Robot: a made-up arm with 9 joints. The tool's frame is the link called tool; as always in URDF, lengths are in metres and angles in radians. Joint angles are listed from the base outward. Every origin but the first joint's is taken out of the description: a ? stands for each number. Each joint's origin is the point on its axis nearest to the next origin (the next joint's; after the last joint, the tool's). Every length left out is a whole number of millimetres.
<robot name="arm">
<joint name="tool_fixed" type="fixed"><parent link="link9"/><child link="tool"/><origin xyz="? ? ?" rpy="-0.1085 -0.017 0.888"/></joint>
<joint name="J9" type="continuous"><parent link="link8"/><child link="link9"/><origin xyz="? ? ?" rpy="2.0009 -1.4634 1.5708"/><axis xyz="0 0 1"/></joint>
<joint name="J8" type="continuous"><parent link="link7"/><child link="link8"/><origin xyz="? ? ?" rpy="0 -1.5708 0"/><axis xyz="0 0 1"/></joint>
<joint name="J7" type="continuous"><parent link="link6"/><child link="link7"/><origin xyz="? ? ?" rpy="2.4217 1.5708 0"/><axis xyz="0 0 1"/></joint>
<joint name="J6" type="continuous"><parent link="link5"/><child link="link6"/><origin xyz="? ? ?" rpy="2.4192 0.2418 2.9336"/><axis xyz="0 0 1"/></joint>
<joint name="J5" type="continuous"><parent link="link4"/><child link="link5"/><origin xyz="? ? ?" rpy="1.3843 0.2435 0.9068"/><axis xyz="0 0 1"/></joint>
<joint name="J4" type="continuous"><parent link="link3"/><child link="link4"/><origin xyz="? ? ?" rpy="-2.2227 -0.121 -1.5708"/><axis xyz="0 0 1"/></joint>
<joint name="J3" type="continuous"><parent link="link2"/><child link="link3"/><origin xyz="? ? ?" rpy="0.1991 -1.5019 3.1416"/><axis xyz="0 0 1"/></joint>
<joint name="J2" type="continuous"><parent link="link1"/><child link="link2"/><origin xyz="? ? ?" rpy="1.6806 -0.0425 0.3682"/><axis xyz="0 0 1"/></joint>
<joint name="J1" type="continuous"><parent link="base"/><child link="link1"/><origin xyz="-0.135 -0.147 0.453" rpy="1.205 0.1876 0.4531"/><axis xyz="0 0 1"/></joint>
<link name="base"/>
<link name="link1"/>
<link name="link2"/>
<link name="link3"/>
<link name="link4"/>
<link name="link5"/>
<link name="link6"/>
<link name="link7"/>
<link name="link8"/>
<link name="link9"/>
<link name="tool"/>
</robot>
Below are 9 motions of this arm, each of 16 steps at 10 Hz.
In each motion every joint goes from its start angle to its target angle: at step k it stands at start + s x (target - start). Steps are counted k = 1, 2, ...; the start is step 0. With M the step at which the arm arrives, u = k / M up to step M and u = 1 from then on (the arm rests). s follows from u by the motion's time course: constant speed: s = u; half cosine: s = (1 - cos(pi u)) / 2; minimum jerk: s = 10 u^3 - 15 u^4 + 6 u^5.
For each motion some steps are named. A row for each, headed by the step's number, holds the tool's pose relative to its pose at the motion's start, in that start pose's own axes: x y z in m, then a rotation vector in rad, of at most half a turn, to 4 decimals.
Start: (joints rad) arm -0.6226 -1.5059 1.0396 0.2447 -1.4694 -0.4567 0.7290 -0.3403 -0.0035
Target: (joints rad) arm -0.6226 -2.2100 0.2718 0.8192 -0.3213 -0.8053 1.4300 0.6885 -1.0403
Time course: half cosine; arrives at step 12
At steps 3, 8, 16:
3: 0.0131 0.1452 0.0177 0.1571 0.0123 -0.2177
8: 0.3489 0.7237 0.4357 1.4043 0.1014 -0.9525
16: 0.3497 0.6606 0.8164 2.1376 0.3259 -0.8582

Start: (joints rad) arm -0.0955 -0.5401 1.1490 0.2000 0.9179 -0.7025 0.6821 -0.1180 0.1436
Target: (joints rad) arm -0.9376 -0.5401 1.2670 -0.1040 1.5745 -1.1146 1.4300 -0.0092 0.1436
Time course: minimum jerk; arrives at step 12
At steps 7, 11, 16:
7: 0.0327 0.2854 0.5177 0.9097 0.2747 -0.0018
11: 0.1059 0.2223 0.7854 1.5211 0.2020 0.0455
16: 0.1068 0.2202 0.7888 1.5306 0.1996 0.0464

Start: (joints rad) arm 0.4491 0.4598 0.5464 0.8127 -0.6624 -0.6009 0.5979 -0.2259 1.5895
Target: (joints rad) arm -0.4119 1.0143 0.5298 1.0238 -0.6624 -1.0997 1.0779 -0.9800 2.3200
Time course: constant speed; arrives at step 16
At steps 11, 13, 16:
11: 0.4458 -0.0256 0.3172 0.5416 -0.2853 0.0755
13: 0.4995 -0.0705 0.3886 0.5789 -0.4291 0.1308
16: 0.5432 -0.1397 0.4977 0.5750 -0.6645 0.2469

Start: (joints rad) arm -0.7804 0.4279 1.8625 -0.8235 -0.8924 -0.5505 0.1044 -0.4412 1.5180
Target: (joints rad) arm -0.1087 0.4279 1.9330 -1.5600 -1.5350 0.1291 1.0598 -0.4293 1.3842
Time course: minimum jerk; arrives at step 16
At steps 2, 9, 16:
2: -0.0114 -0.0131 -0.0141 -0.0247 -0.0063 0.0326
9: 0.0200 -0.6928 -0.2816 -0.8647 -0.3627 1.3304
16: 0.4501 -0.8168 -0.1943 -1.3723 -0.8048 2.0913

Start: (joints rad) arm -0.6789 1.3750 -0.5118 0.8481 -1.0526 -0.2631 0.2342 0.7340 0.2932
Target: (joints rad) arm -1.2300 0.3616 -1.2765 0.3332 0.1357 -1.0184 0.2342 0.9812 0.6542
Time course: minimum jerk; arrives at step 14
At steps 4, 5, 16:
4: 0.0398 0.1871 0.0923 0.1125 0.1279 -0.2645
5: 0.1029 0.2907 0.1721 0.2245 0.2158 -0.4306
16: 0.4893 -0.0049 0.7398 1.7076 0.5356 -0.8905

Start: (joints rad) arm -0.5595 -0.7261 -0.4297 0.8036 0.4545 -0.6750 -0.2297 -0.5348 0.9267
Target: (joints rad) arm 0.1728 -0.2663 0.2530 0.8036 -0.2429 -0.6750 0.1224 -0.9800 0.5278
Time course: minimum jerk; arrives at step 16
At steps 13, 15, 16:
13: 0.0245 0.3041 0.2891 -0.0741 0.7068 -0.5930
15: 0.0249 0.3094 0.3149 -0.0950 0.7598 -0.6061
16: 0.0249 0.3096 0.3162 -0.0960 0.7623 -0.6066

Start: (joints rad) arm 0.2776 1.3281 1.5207 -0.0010 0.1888 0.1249 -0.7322 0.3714 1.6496
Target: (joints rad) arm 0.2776 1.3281 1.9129 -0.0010 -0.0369 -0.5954 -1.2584 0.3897 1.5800
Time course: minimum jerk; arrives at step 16
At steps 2, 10, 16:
2: -0.0078 -0.0039 0.0010 -0.0035 0.0152 0.0055
10: -0.2569 -0.2733 0.1426 -0.3069 0.6363 0.2833
16: -0.2771 -0.4074 0.2390 -0.4951 0.8347 0.4108

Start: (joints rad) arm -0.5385 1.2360 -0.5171 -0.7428 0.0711 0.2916 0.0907 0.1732 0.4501
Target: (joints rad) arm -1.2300 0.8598 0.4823 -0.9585 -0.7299 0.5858 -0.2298 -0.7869 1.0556
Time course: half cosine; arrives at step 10
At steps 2, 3, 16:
2: -0.0235 -0.0637 -0.0069 -0.0162 0.0159 0.1308
3: -0.0413 -0.1380 -0.0168 -0.0345 0.0328 0.2814
16: 0.0605 -0.6041 -0.0757 -0.1392 0.2308 1.3154

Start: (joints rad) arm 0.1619 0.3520 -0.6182 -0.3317 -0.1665 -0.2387 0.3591 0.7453 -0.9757
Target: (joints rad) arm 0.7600 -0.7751 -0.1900 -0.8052 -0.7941 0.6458 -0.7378 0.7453 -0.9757
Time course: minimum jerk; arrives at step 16
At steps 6, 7, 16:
6: 0.0916 0.0677 -0.0265 0.2861 0.2177 0.0653
7: 0.0860 0.1284 -0.0362 0.4244 0.3363 0.0291
16: 0.0019 0.5648 0.2859 0.9855 1.2935 -0.7745

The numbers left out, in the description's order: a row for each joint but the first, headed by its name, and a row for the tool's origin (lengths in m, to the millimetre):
tool: 0.044 -0.105 0
J9: -0.534 0.108 0
J8: 0.231 -0.144 0
J7: 0.173 -0.201 0
J6: -0.069 -0.157 0
J5: 0.053 0.055 0
J4: -0.012 -0.008 0
J3: 0.024 -0.106 0
J2: -0.02 -0.03 0

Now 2 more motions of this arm.
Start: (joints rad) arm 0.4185 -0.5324 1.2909 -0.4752 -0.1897 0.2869 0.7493 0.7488 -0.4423
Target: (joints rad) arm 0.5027 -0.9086 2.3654 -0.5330 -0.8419 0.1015 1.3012 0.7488 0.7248
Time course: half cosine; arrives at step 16
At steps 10, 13, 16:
10: -0.0071 -0.2111 0.6408 0.3376 0.9686 1.0012
13: 0.0862 -0.1939 0.8272 0.6637 1.2239 1.1527
16: 0.1289 -0.1775 0.8900 0.8092 1.2987 1.1795

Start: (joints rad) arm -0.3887 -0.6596 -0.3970 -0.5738 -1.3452 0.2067 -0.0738 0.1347 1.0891
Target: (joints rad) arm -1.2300 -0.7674 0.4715 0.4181 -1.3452 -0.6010 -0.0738 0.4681 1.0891
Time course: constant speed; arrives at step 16
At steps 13, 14, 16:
13: -0.1063 -0.4887 0.5132 0.3245 0.8834 0.8175
14: -0.0803 -0.5442 0.5329 0.3195 0.9421 0.9078
16: -0.0133 -0.6505 0.5600 0.2926 1.0496 1.0966

